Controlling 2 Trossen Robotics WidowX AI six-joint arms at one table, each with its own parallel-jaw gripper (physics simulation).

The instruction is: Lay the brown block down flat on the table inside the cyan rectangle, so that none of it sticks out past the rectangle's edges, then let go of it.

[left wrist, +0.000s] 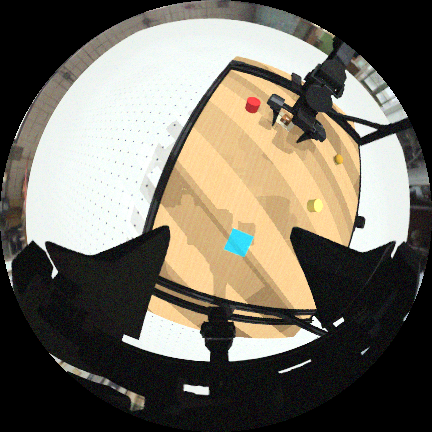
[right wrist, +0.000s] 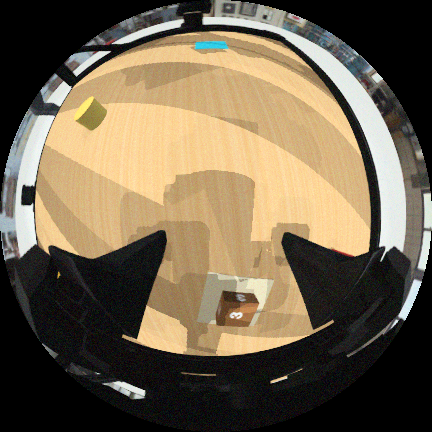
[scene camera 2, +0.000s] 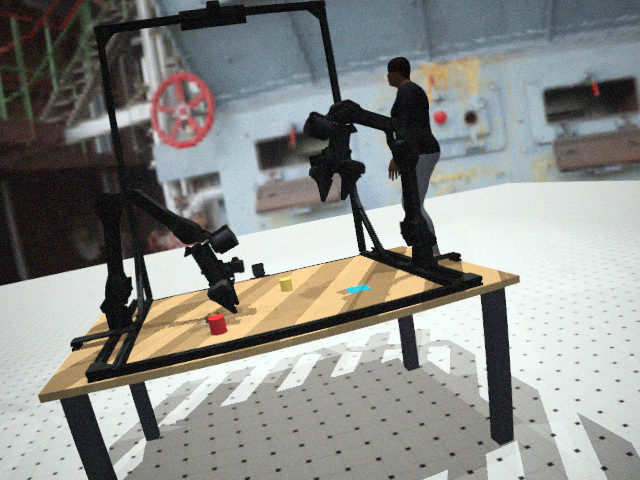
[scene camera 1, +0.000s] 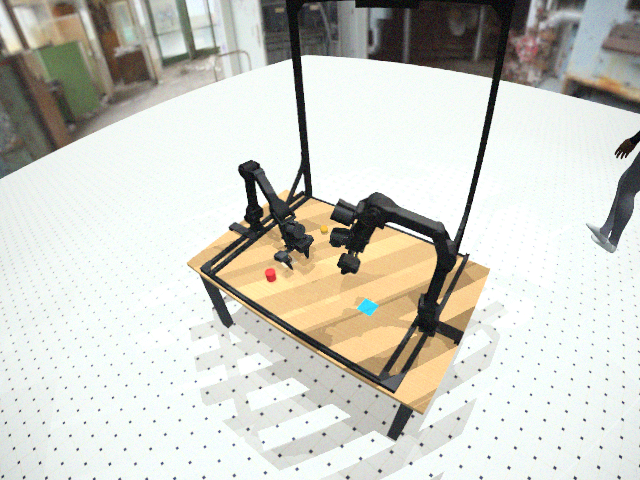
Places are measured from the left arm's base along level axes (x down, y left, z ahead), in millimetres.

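Where they show: left gripper, fingertip midpoint: [left wrist: 233, 232] [scene camera 2: 332, 201]; right gripper, fingertip midpoint: [left wrist: 284, 133] [right wrist: 226, 237] [scene camera 2: 237, 308] [scene camera 1: 300, 264]; left arm's base at its link origin: [left wrist: 217, 313] [scene camera 2: 424, 263] [scene camera 1: 427, 325]; right arm's base at its link origin: [right wrist: 205, 388] [scene camera 2: 121, 327] [scene camera 1: 256, 228].
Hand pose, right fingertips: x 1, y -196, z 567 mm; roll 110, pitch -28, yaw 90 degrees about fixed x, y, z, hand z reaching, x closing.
Observation:
Things, the pixels of their centre, and the offset from my right fingertips. "*": a spot on its surface instead.
- brown block at the middle of its body: [right wrist: 235, 309] [left wrist: 285, 119] dx +9, dy -22, dz +71 mm
- pale square at a spot on its surface: [right wrist: 204, 302] * dx +17, dy -47, dz +54 mm
- cyan rectangle at a spot on its surface: [right wrist: 211, 45] [left wrist: 240, 238] [scene camera 2: 354, 289] [scene camera 1: 364, 305] * dx +17, dy +140, dz -317 mm
- red cylinder at the middle of its body: [scene camera 2: 217, 324] [left wrist: 252, 104] [scene camera 1: 270, 275] dx -3, dy +97, dz +100 mm
- yellow cylinder at the middle of its body: [right wrist: 89, 113] [left wrist: 314, 205] [scene camera 2: 286, 284] dx -1, dy -92, dz -219 mm
- small orange object at the middle of its body: [left wrist: 338, 158] [scene camera 1: 324, 229] dx -1, dy -253, dz -33 mm
The brown block [left wrist: 285, 119] [right wrist: 237, 310], marked with a white 3, sits on a pale square [right wrist: 204, 302] on the table. My right gripper [scene camera 1: 299, 261] [scene camera 2: 235, 310] [right wrist: 226, 237] is open and empty above the table near the block; in the right wrist view the block shows between and below its fingers. The cyan rectangle [scene camera 1: 367, 306] [scene camera 2: 358, 289] [left wrist: 239, 243] [right wrist: 211, 45] lies flat with no block on it. My left gripper [scene camera 2: 334, 199] [left wrist: 233, 232] is open and empty, high above the table. The block is hidden in scene camera 2.
A red cylinder [scene camera 1: 270, 275] [scene camera 2: 217, 324] [left wrist: 253, 105] stands near the right gripper. A yellow cylinder [scene camera 2: 285, 284] [left wrist: 315, 205] [right wrist: 93, 114] and a small orange object [scene camera 1: 324, 228] [left wrist: 339, 159] are toward the far edge. A black frame borders the table.

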